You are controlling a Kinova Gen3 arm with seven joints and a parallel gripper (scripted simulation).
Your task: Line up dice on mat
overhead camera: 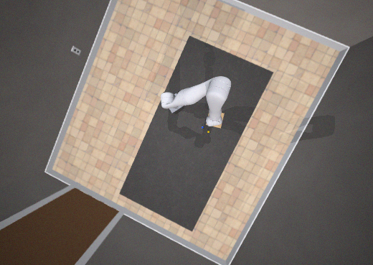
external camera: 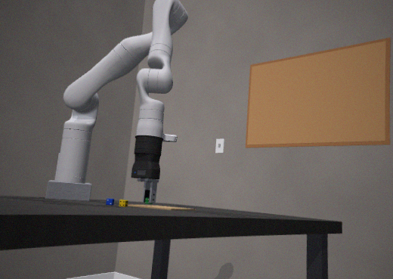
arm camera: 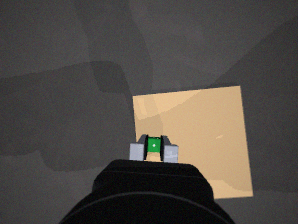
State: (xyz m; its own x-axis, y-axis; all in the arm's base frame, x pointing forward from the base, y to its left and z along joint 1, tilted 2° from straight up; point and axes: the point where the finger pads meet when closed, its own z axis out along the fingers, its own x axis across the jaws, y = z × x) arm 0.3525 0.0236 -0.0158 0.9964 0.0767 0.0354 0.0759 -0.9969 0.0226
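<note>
The green die lies 10 mm below my hand. Round my hand: blue die (110 mm to the right, 20 mm below, 20 mm behind); mat (50 mm ahead, 30 mm below); yellow die (130 mm to the right, 40 mm ahead, 20 mm below).
</note>
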